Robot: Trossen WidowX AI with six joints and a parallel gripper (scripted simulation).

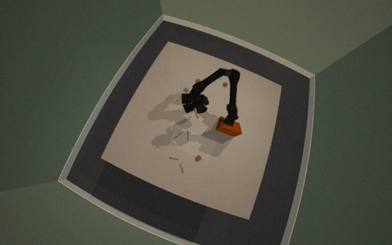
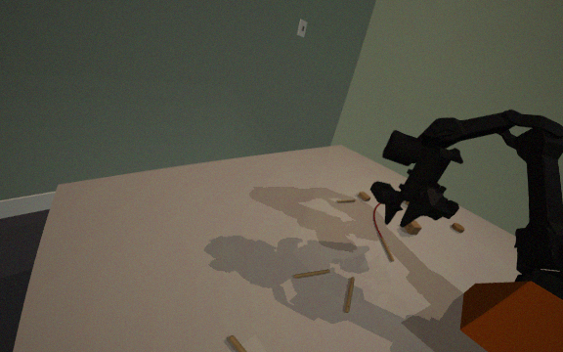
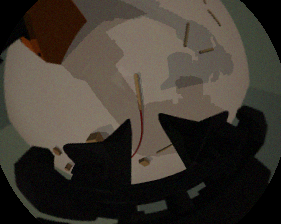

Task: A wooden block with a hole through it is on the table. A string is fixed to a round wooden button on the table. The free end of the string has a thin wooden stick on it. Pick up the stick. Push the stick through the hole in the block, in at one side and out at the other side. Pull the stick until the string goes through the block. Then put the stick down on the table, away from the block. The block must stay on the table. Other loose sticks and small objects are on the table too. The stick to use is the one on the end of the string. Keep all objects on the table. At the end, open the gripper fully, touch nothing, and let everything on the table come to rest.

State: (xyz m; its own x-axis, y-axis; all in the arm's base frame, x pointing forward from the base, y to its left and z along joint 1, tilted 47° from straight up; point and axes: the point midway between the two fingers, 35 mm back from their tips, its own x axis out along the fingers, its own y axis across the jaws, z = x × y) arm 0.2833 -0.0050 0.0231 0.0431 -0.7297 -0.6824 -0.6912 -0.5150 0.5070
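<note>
Right now my gripper tip is 6 cm above the thin wooden stick, 1 cm to the right of it and 1 cm past it. Also, from my gripper tip: small wooden block (14 cm to the right, 4 cm below, 4 cm behind); round button (28 cm to the right, 8 cm ahead, 5 cm below).
</note>
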